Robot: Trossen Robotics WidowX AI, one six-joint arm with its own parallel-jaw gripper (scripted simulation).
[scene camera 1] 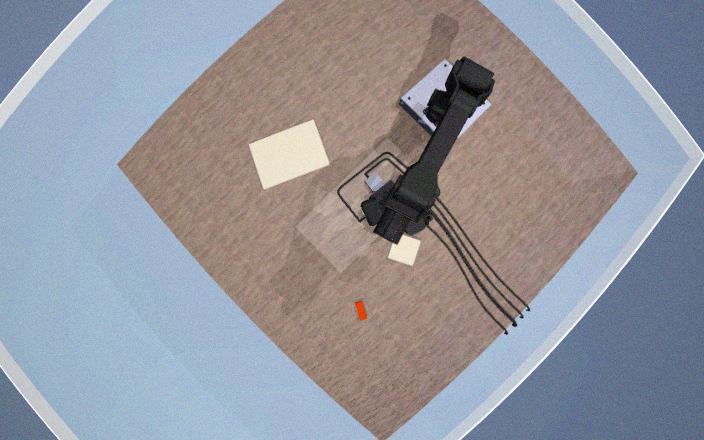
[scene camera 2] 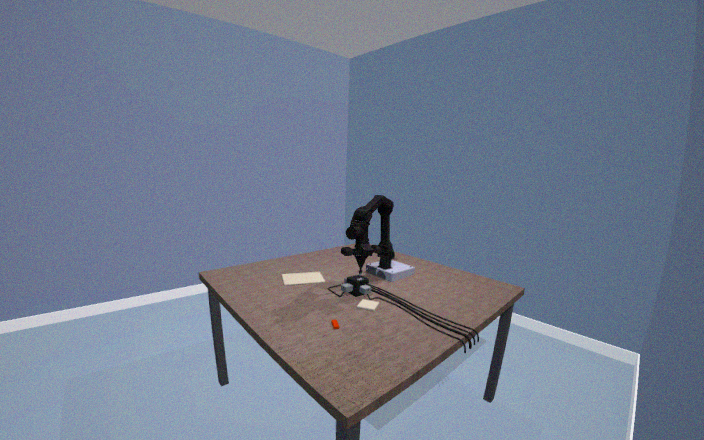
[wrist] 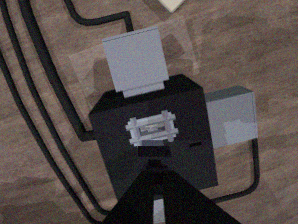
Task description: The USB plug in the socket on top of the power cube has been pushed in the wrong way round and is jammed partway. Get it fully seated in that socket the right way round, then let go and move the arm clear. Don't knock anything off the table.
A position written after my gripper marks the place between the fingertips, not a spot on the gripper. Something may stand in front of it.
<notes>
I see my gripper (scene camera 1: 396, 201), a cream sheet (scene camera 1: 279, 158) and a grey-framed USB socket (wrist: 158, 127).
My gripper also shows in the wrist view (wrist: 157, 180). The wrist view does not show the cream sheet: it is out of frame.
</notes>
